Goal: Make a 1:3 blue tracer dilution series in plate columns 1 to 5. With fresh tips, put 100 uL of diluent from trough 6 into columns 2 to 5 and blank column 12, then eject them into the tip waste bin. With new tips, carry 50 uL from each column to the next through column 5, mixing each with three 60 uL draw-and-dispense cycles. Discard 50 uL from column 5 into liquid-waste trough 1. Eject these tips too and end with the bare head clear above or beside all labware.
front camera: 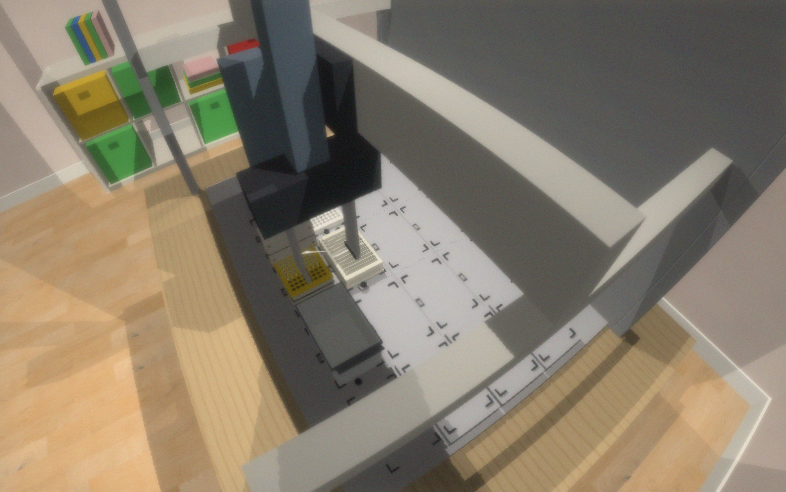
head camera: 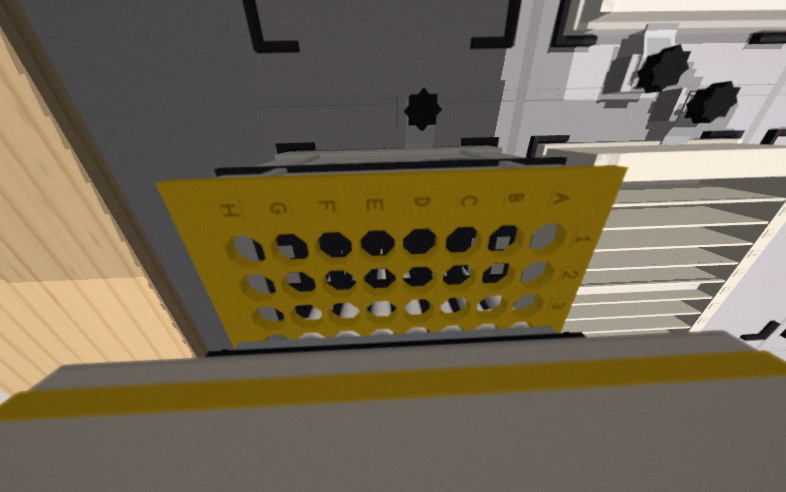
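The dark pipetting head is over the yellow tip rack in the front view, with its grey channels reaching down to the rack. Whether tips are on the channels cannot be told. In the head view the holes of rack columns 1 to 3 look empty; further columns are hidden. The ribbed cream trough block is beside the rack. The white well plate is partly hidden behind the head; no well contents show. The grey waste bin is in front of the rack. My parked gripper hangs over the troughs, its opening unclear.
Black clamp knobs stand on the deck. A pale gantry beam crosses the front, and another long beam runs along the right. A thin grey post stands at the left. A cream labware edge shows at the head view's top right.
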